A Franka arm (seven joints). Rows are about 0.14 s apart.
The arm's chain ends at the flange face. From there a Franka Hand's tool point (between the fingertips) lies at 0.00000 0.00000 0.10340 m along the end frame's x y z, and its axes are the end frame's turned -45 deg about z.
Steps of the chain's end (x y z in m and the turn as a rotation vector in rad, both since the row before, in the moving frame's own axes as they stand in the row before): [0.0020, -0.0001, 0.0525, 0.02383, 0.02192, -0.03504]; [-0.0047, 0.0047, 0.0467, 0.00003, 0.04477, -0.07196]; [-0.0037, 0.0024, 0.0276, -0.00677, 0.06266, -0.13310]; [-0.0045, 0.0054, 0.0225, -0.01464, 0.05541, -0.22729]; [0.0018, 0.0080, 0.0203, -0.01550, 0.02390, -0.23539]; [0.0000, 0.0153, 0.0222, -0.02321, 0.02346, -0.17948]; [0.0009, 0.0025, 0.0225, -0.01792, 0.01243, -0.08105]
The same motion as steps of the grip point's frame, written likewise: [0.0048, 0.0011, 0.0524, 0.00135, 0.03235, -0.03504]; [-0.0033, 0.0031, 0.0466, -0.03164, 0.03168, -0.07196]; [0.0001, 0.0039, 0.0274, -0.04909, 0.03952, -0.13310]; [-0.0035, 0.0054, 0.0223, -0.04953, 0.02883, -0.22729]; [-0.0034, 0.0097, 0.0203, -0.02786, 0.00594, -0.23539]; [-0.0105, 0.0142, 0.0221, -0.03300, 0.00018, -0.17948]; [-0.0014, 0.0046, 0.0225, -0.02146, -0.00388, -0.08105]
